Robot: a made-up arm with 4 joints.
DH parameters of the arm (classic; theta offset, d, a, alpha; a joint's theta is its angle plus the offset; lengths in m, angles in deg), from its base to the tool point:
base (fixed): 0 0.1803 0 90
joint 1: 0 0.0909 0.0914 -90
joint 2: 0 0.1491 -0.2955 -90
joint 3: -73.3 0 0.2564 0
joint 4: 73.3 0.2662 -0.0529 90
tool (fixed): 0 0.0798 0 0
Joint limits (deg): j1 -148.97..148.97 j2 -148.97..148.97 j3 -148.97..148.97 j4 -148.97..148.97
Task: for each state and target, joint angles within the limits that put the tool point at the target. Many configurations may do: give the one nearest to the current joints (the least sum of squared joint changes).
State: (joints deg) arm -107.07 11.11 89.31 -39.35
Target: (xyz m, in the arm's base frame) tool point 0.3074 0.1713 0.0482
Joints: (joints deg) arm -113.44 2.65 52.09 -32.95
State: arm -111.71 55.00 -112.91 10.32
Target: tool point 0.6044 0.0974 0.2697
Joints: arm -148.97 6.95 -84.41 21.11
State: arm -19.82 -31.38 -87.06 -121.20
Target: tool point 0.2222 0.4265 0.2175
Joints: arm -21.90 -70.70 -112.54 -120.56
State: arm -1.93 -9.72 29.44 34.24
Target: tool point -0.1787 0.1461 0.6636
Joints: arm 1.94 7.02 0.93 29.68
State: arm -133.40 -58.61 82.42 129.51
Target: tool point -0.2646 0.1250 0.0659
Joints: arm -143.03 -63.02 103.06 131.19
